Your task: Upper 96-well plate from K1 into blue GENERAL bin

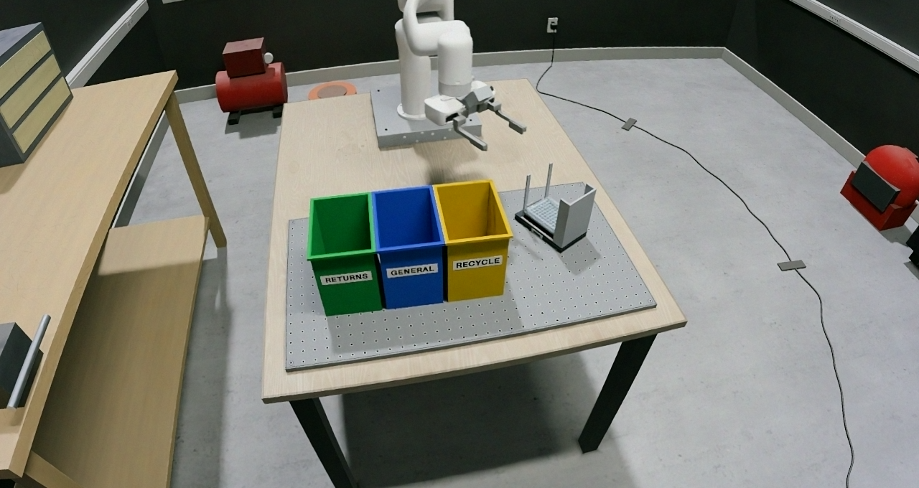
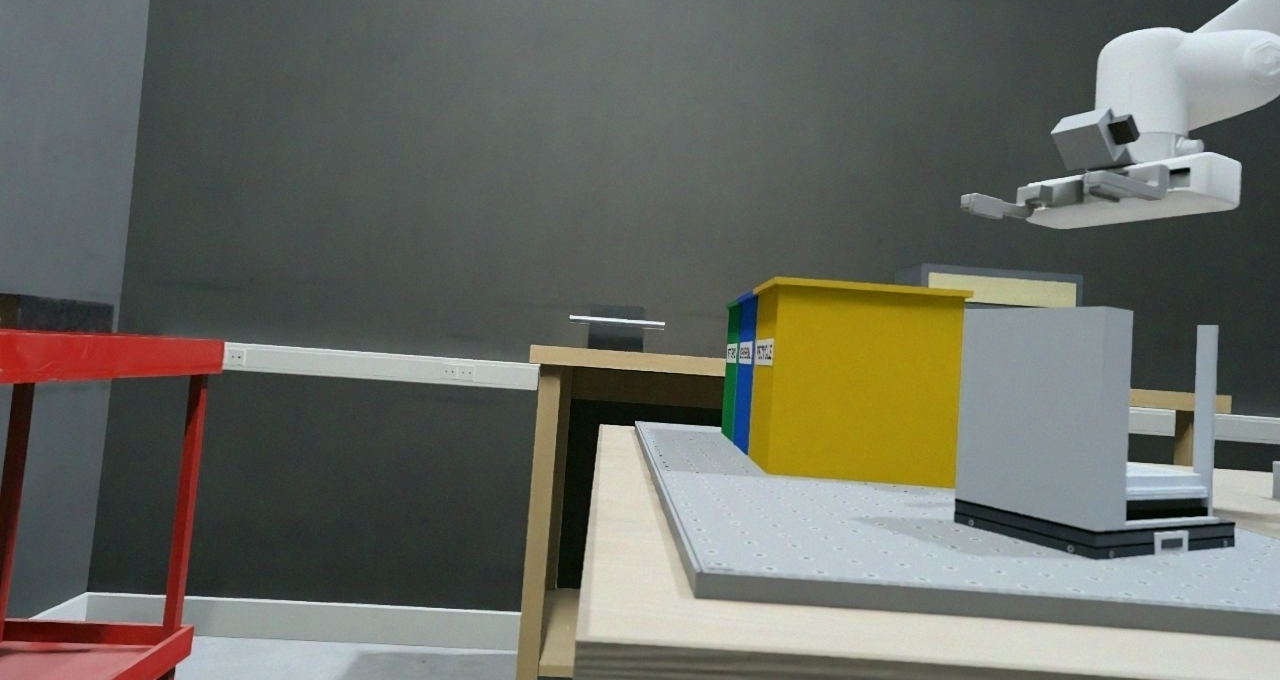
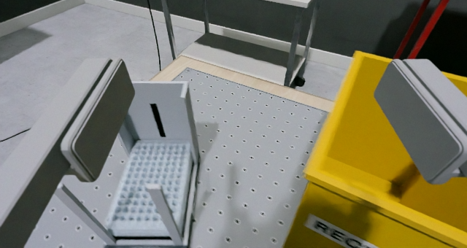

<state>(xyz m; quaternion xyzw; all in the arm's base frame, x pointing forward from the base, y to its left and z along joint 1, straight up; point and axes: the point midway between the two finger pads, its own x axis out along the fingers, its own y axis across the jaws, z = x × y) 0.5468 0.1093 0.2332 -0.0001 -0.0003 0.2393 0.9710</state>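
The clear 96-well plate is 230 mm below my hand, 140 mm to the left of it and 40 mm ahead of it. Also, from my hand: dark plate: 240 mm below, 140 mm to the left, 40 mm ahead; yellow recycle bin: 170 mm below, 130 mm ahead, 90 mm to the right; blue general bin: 220 mm to the right, 170 mm below, 130 mm ahead.
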